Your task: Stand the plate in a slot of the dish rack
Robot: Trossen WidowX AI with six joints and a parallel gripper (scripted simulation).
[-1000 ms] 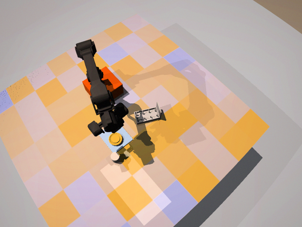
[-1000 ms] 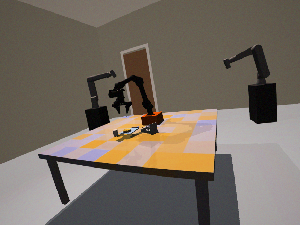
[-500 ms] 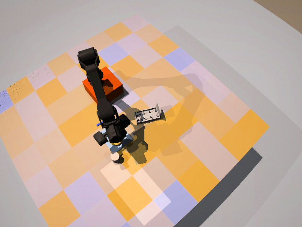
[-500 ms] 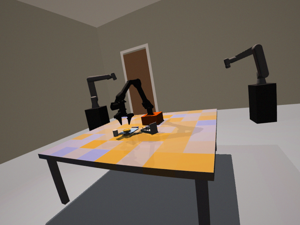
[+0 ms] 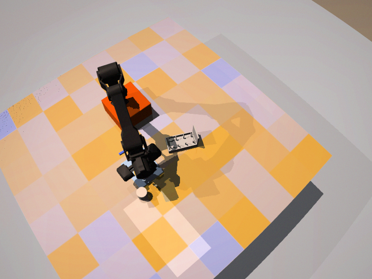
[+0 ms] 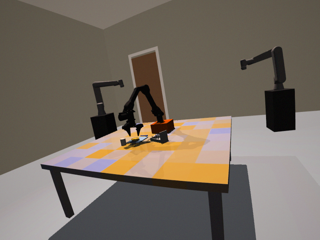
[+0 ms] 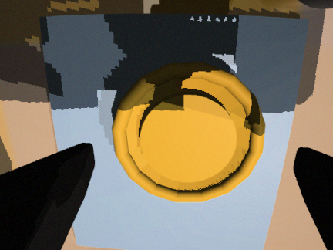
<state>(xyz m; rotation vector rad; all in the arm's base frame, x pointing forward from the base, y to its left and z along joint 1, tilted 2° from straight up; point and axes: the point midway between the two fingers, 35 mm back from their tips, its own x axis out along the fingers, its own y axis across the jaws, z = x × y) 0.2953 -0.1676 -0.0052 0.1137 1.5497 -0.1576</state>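
Now: gripper tip 30 mm above the plate. The rest, counted from my gripper tip: white cup 70 mm to the right, 70 mm ahead, 20 mm below; blue spoon 130 mm behind, 40 mm to the left, 40 mm below; grey dish rack 220 mm to the left, 40 mm ahead, 20 mm below.
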